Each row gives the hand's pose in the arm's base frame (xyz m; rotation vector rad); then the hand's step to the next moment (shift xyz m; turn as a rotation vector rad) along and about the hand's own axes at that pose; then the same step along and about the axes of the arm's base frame.
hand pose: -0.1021 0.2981 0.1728 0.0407 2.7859 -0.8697
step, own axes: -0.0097 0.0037 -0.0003 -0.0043 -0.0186 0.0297
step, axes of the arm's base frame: 0.0097 0.0036 0.0003 0.0085 -0.0319 -0.0124
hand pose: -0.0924 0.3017 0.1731 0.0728 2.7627 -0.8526
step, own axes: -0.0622 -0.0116 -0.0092 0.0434 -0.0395 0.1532
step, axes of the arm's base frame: 0.0568 -0.0029 0.0293 -0.0129 -0.1197 -0.1115
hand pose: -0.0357 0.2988 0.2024 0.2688 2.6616 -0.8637
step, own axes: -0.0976 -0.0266 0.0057 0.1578 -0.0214 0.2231
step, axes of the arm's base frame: 0.0847 -0.0321 0.0455 -0.0966 -0.1382 -0.2161
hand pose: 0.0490 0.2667 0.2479 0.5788 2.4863 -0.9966
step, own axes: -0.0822 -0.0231 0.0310 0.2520 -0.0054 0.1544
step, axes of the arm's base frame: 0.0633 -0.0560 0.0333 -0.1812 -0.0572 -0.2264
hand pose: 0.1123 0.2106 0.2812 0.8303 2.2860 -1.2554
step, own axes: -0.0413 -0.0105 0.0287 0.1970 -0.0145 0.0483
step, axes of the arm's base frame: 0.0254 -0.0416 0.0163 -0.1530 0.0129 -0.1333
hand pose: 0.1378 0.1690 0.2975 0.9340 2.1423 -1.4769
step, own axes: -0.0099 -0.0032 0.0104 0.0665 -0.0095 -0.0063
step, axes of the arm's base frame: 0.0041 -0.0134 0.0045 -0.0535 0.0242 -0.0333
